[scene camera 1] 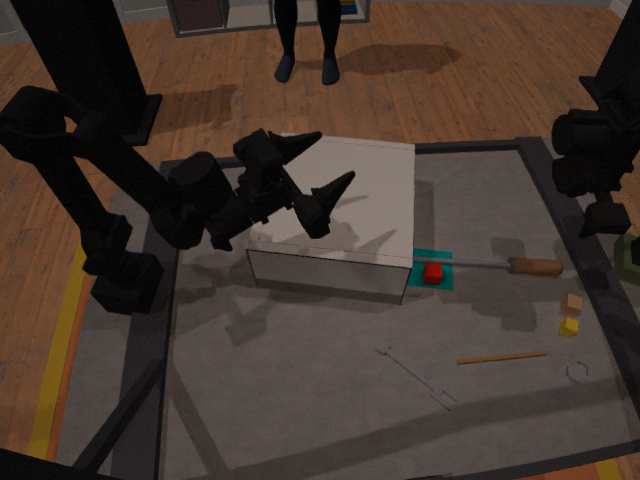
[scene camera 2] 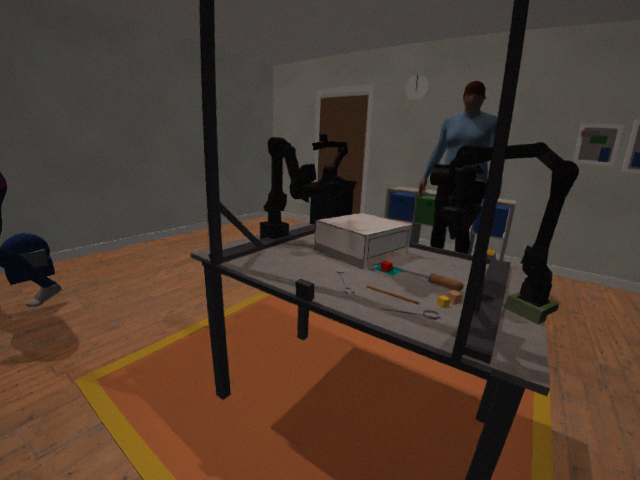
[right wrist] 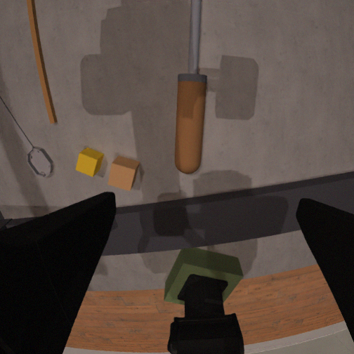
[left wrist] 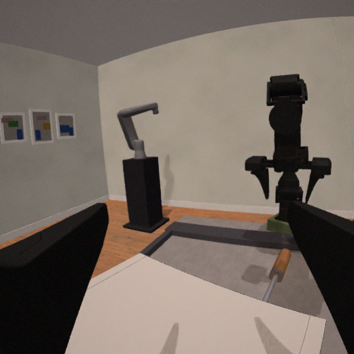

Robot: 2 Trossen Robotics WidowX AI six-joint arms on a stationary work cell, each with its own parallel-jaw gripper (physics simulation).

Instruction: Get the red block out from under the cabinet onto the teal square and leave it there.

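Places are measured from the left arm's base along level axes (x down, y ahead, z right), in millimetres.
Pixels of known places: left gripper, fingertip midpoint: [scene camera 1: 337, 152] [scene camera 2: 355, 184]; right gripper, fingertip midpoint: [scene camera 1: 574, 216] [scene camera 2: 458, 236]; left arm's base, origin of the base link: [scene camera 1: 122, 273] [scene camera 2: 274, 223]; right arm's base, origin of the base link: [scene camera 2: 533, 299].
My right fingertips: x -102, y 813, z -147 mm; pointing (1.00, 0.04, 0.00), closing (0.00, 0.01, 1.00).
Ahead of a thing's pixels: the offset from my right fingertips to its top centre. "pt": to the spot under its first point.
The red block {dx +149, dy -228, dz +41 mm} [scene camera 1: 432, 273] [scene camera 2: 386, 266] rests on the teal square {pt dx +180, dy -195, dz +51 mm} [scene camera 1: 447, 283] [scene camera 2: 397, 271], outside and beside the white cabinet {dx +45, dy -425, dz -47 mm} [scene camera 1: 330, 271] [scene camera 2: 338, 241] [left wrist: 145, 300]. A tool with a wooden handle {pt dx +149, dy -13, dz +14 mm} [scene camera 1: 537, 267] [scene camera 2: 445, 281] [left wrist: 282, 262] [right wrist: 190, 125] lies on the table; its metal shaft crosses the teal square behind the block, and its far end is hidden at the cabinet. My left gripper [scene camera 1: 337, 153] [left wrist: 200, 211] is open and empty above the cabinet. My right gripper [left wrist: 285, 200] [right wrist: 210, 205] is open and empty, raised above the table beyond the handle's end, apart from the tool.
A tan cube {dx +150, dy +54, dz +86 mm} [scene camera 1: 571, 304] [scene camera 2: 454, 296] [right wrist: 123, 173] and a yellow cube {dx +155, dy +42, dz +132 mm} [scene camera 1: 569, 326] [scene camera 2: 443, 301] [right wrist: 90, 161] lie near the handle. A thin orange stick {dx +173, dy -95, dz +200 mm} [scene camera 1: 501, 357] [scene camera 2: 392, 294] [right wrist: 41, 65] and thin metal tools lie nearer the table's front. A dark raised border edges the work area.
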